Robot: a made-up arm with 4 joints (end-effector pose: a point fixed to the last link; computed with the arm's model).
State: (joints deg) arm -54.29 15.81 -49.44 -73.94
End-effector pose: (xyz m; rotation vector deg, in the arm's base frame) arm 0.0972 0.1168 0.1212 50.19 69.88 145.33
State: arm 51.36 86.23 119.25 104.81
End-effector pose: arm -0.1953 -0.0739 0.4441 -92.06 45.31 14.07
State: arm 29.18 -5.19 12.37 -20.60
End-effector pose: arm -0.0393 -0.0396 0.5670 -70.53 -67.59 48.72
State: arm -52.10 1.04 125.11 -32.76
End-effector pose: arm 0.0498 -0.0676 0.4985 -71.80 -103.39 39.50
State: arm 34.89 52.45 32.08 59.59
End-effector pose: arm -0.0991 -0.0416 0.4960 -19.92 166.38 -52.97
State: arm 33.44 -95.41 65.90 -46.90
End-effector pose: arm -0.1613 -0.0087 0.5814 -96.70 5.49 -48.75
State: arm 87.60 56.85 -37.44 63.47
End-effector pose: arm -0.1536 0.0250 0.3682 -50.80 -134.40 69.58
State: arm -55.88 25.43 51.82 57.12
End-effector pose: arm 0.2511 -0.0715 0.3186 34.01 -114.94 6.99
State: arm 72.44 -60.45 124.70 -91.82
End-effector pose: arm -0.2508 0.2129 0.3629 -95.71 -2.38 -112.07
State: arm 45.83 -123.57 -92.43 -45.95
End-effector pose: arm -0.0295 -0.1601 0.2041 54.26 -53.01 -13.15
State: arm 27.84 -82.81 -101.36 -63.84
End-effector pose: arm 0.0695 -0.0946 0.2093 59.96 -8.54 38.51
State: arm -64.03 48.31 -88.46 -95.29
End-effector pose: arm -0.0853 0.0096 0.2011 -39.21 -58.13 -90.08
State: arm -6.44 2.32 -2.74 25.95
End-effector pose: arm 0.1489 -0.0820 0.4547 -18.11 -81.07 49.43
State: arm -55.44 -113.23 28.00 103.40
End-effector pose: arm 0.1221 -0.1150 0.3572 -105.74 -100.98 28.74
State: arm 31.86 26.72 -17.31 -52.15
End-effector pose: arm 0.0520 0.0766 0.4750 -60.54 -17.25 99.17
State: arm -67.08 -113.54 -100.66 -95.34
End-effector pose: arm -0.0196 -0.0321 0.0747 104.16 67.32 -0.07
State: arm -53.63 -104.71 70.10 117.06
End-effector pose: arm 0.1685 -0.0906 0.3803 -70.50 -152.69 60.72
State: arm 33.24 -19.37 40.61 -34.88
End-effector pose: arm -0.1427 -0.0123 0.5759 -97.09 -62.35 22.60
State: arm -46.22 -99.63 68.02 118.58
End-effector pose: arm 0.1463 -0.1055 0.3982 71.85 153.46 -49.61
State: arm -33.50 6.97 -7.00 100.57
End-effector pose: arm 0.1696 -0.0790 0.2612 16.53 -98.85 -11.92
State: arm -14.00 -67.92 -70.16 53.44
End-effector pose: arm 0.0141 -0.1628 0.2890 -23.94 -22.09 -31.35
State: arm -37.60 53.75 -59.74 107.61
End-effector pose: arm 0.0926 -0.0428 0.2046 47.03 -42.35 19.90
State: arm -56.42 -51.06 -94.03 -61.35
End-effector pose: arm 0.0115 -0.0232 0.0809 85.30 88.60 46.30
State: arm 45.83 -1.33 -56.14 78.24
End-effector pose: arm -0.0571 -0.1212 0.3516 -22.67 -111.66 -7.50
